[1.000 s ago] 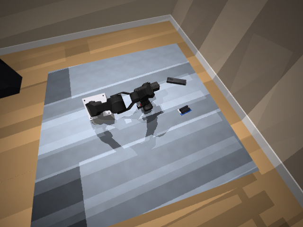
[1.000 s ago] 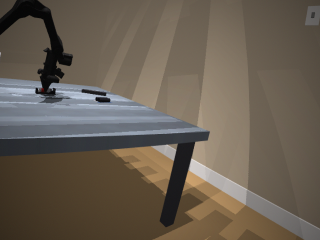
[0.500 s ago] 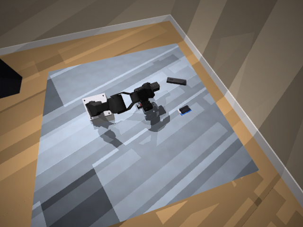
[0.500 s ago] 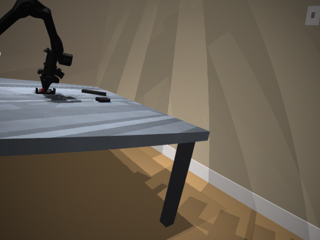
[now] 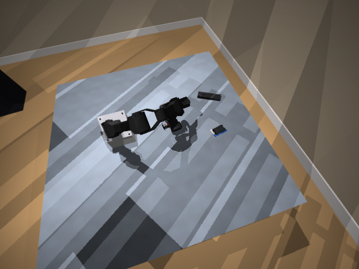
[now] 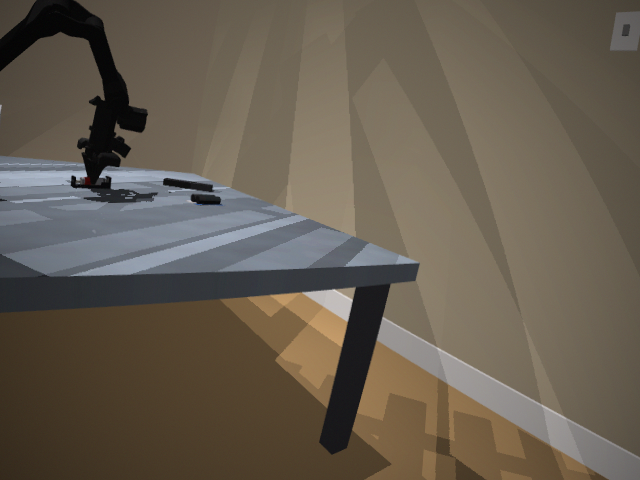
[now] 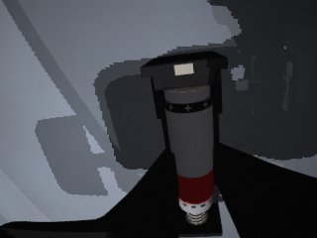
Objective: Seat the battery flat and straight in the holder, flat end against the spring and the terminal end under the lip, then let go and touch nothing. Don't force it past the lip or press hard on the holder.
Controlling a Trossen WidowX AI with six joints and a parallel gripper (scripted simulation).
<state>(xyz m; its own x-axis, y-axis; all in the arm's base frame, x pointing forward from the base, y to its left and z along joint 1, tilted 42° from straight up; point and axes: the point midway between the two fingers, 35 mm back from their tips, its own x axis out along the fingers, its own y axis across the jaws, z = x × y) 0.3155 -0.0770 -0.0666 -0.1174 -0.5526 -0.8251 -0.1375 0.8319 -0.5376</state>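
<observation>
Now: the grey battery 10 mm above my gripper tip. From my gripper tip the other things lie so: long dark bar: 330 mm ahead, 120 mm to the left.
</observation>
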